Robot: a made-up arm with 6 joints.
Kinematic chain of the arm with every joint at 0, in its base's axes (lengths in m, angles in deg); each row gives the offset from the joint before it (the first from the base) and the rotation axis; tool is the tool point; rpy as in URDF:
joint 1: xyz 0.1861 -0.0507 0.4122 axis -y
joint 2: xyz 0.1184 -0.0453 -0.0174 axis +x
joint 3: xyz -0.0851 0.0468 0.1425 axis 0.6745 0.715 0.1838
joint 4: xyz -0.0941 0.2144 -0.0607 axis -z
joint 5: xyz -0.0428 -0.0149 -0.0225 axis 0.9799 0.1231 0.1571
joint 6: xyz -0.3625 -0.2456 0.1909 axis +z
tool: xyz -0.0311 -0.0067 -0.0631 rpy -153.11 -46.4 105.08
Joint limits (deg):
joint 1: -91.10..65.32
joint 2: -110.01..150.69
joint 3: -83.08..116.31
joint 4: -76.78..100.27
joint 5: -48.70..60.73
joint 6: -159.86..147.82
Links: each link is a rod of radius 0.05 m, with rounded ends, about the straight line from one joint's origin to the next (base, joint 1, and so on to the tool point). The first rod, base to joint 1, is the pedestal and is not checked.
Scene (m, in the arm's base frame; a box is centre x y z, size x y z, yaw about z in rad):
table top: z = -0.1
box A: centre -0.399 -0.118 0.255 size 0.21 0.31 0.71 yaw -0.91
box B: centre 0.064 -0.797 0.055 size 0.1 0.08 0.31 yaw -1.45
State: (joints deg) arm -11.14 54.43 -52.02 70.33 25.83 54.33
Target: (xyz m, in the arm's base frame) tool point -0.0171 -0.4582 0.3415
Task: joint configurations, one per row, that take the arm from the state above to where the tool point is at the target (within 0.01 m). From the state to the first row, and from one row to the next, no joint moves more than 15 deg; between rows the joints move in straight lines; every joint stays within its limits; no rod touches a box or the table.
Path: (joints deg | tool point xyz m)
1: -23.63 47.45 -44.58 56.49 16.81 53.28 | -0.1430 0.3964 0.5486
2: -36.11 40.48 -37.14 42.65 7.79 52.22 | -0.1809 0.2766 0.6855
3: -48.60 33.50 -29.70 28.81 -1.23 51.17 | -0.1252 0.1517 0.8239
4: -61.08 26.53 -22.26 14.97 -10.26 50.11 | 0.0078 0.0368 0.9204
5: -73.57 19.55 -14.82 1.13 -19.28 49.06 | 0.1835 -0.0588 0.9470
6: -86.05 12.58 -7.38 -12.71 -28.30 48.01 | 0.3606 -0.1316 0.8965
7: -71.56 -1.91 -17.77 -8.57 -13.61 58.27 | 0.1553 -0.0947 0.8909
8: -57.06 -16.39 -28.15 -4.42 1.08 68.52 | -0.0281 -0.1132 0.8028
9: -42.57 -30.88 -38.54 -0.28 15.78 78.78 | -0.1350 -0.1828 0.6643
10: -38.30 -26.73 -53.39 1.96 29.28 71.40 | -0.1418 -0.2812 0.5471
11: -34.03 -22.59 -68.23 4.20 42.78 64.02 | -0.1015 -0.3740 0.4332
12: -29.76 -18.44 -83.08 6.44 56.28 56.64 | -0.0171 -0.4582 0.3415

